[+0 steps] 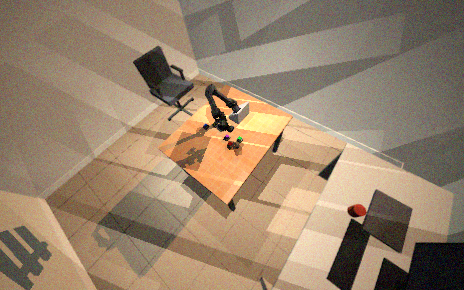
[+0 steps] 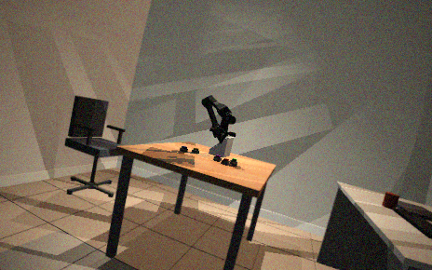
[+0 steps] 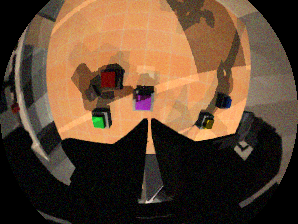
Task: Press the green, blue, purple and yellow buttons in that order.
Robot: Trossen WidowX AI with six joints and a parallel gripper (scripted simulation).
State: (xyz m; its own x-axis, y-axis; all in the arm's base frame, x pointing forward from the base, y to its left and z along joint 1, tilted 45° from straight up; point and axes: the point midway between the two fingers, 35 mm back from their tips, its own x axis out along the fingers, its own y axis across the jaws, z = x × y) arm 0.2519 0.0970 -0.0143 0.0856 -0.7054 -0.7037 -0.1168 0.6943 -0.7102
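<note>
The purple button lies 10 cm below my gripper tip and 1 cm to the left of it. Also, from my gripper tip: green button: 11 cm to the left, 10 cm below, 7 cm behind; small grey block: 14 cm to the left, 12 cm below; red button: 10 cm below, 9 cm to the left, 4 cm ahead.
</note>
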